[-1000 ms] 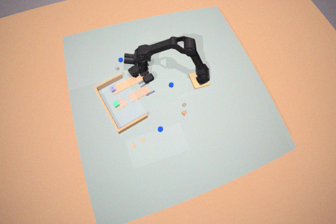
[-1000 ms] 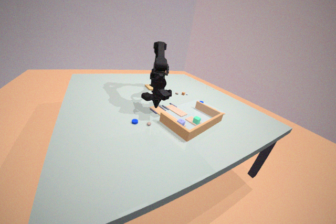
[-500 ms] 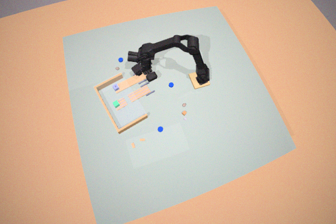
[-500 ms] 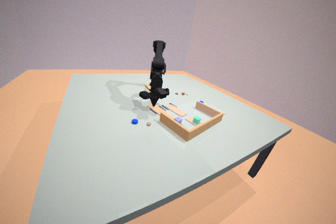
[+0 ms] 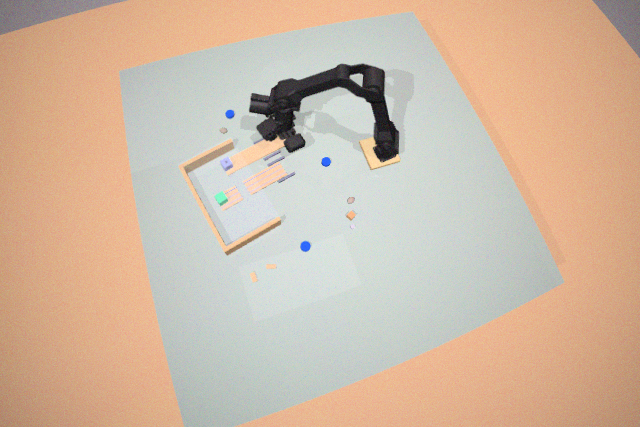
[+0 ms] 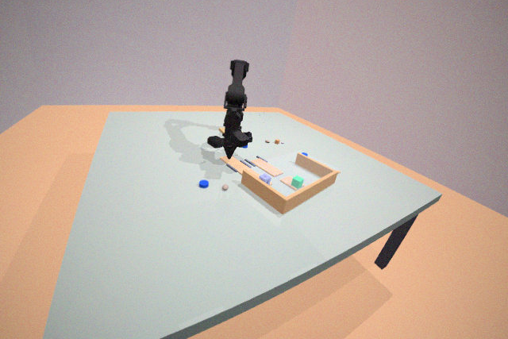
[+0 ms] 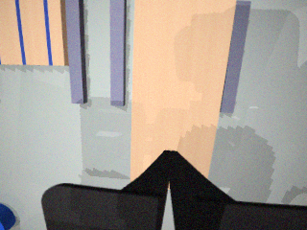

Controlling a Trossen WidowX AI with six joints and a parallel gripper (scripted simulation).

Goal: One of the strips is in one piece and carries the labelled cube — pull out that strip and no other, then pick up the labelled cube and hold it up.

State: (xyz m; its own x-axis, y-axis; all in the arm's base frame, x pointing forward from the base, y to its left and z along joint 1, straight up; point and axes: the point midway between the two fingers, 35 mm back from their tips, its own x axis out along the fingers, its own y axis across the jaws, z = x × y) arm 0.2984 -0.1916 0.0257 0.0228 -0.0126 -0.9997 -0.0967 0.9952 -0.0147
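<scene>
Right now my gripper tip is 210 mm short of the lavender cube, 20 mm to the right of it and 20 mm below it. The rest, counted from my gripper tip: small orange cube: 350 mm to the left, 80 mm behind; then strip: 110 mm to the left, 110 mm ahead.
</scene>
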